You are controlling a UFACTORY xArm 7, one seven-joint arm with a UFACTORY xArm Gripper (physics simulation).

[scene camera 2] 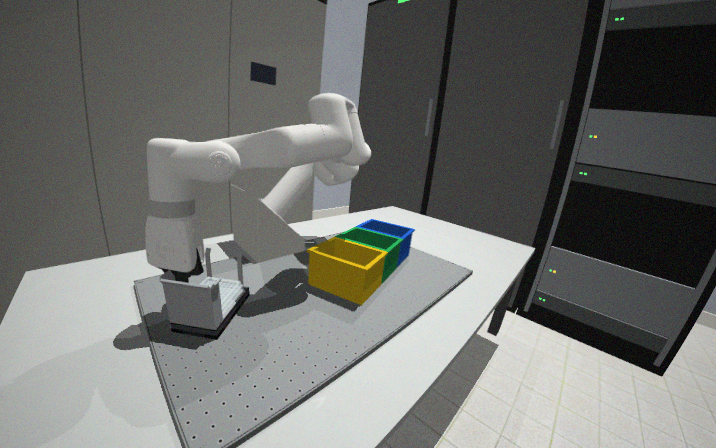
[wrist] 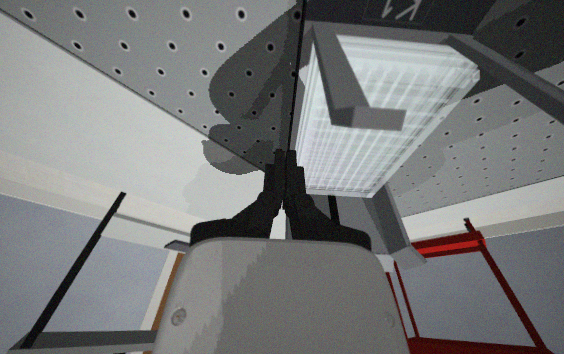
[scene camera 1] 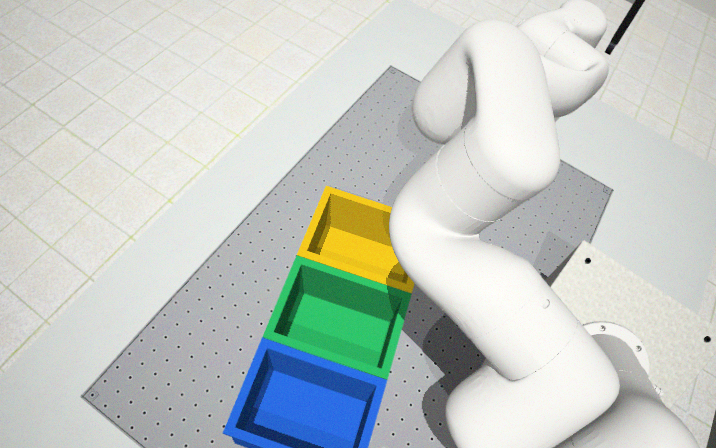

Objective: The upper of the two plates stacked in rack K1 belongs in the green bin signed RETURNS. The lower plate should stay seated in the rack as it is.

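Frame: origin at the arm's base, x left, y up, z ahead, level; centimetres.
Where they show: gripper, fingertip midpoint: (wrist: pixel 283 161); arm's base, link origin: (scene camera 2: pixel 269 213).
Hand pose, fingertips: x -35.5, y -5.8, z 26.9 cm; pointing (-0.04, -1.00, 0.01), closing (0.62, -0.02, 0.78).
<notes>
Things, the pixels of their top centre, and the offset from my fingertips. Level surfaces: height alone.
- Rack K1, top centre: (wrist: pixel 388 241) (scene camera 2: pixel 207 262) dy +7.2, dx +5.4, dz +2.2 cm
- green bin, top centre: (scene camera 1: pixel 339 314) (scene camera 2: pixel 369 237) dy +5.2, dx +49.5, dz +7.3 cm
- perforated board, surface height: dy -4.8 cm
Rack K1 (scene camera 2: pixel 192 306) (wrist: pixel 345 12) stands at the left of the board in scene camera 2; its label is partly cut off at the top of the wrist view. A pale, ribbed clear plate (scene camera 2: pixel 225 292) (wrist: pixel 385 95) lies in it between the upright posts. I cannot tell the upper plate from the lower one. My gripper (scene camera 2: pixel 180 275) (wrist: pixel 283 161) is shut and empty, with its fingertips beside the plate's long edge in the wrist view; the rack wall partly hides them in scene camera 2. The green bin (scene camera 1: pixel 345 285) (scene camera 2: pixel 391 261) is the middle one of three; its sign does not show.
A yellow bin (scene camera 1: pixel 361 213) (scene camera 2: pixel 343 280) and a blue bin (scene camera 1: pixel 316 367) (scene camera 2: pixel 405 248) adjoin the green one on a perforated board (scene camera 1: pixel 184 338) (scene camera 2: pixel 316 364). Grey rack posts (wrist: pixel 340 75) rise around the plate. A red frame (wrist: pixel 450 247) stands in the background. The arm hides the rack in scene camera 1.
</notes>
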